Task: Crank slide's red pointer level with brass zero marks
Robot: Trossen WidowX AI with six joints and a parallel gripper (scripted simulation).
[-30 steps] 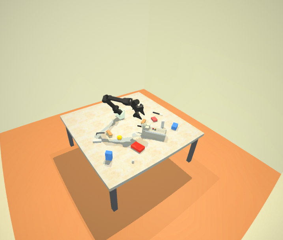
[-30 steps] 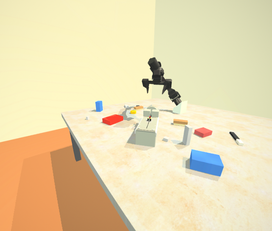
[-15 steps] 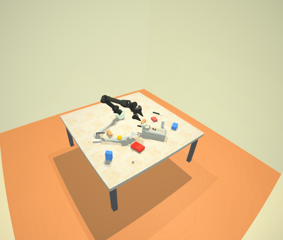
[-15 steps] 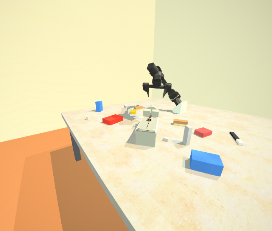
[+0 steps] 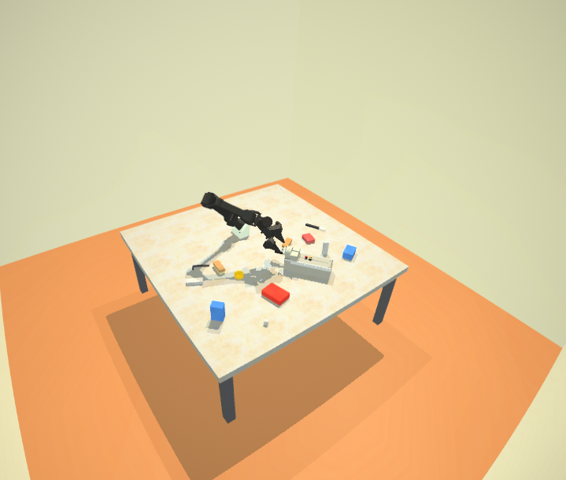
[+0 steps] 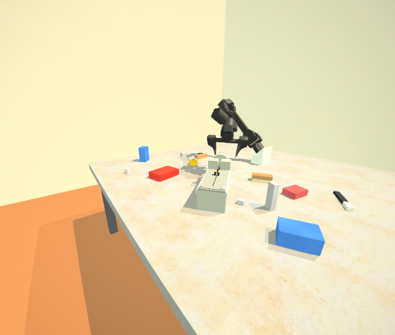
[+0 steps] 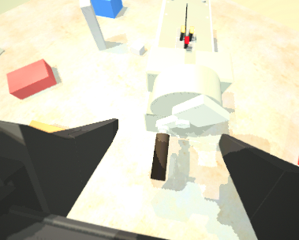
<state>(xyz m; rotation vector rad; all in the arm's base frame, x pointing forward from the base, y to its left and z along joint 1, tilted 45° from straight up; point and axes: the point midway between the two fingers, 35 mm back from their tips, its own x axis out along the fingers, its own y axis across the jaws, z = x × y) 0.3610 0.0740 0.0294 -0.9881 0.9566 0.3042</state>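
Now: the crank 30 mm below my gripper tip. Round my gripper tip: brown crank handle: 20 mm behind, 10 mm to the right, 40 mm below; red pointer: 120 mm ahead, 80 mm to the left, 20 mm below; yellow disc: 20 mm behind, 270 mm to the right, 100 mm below.
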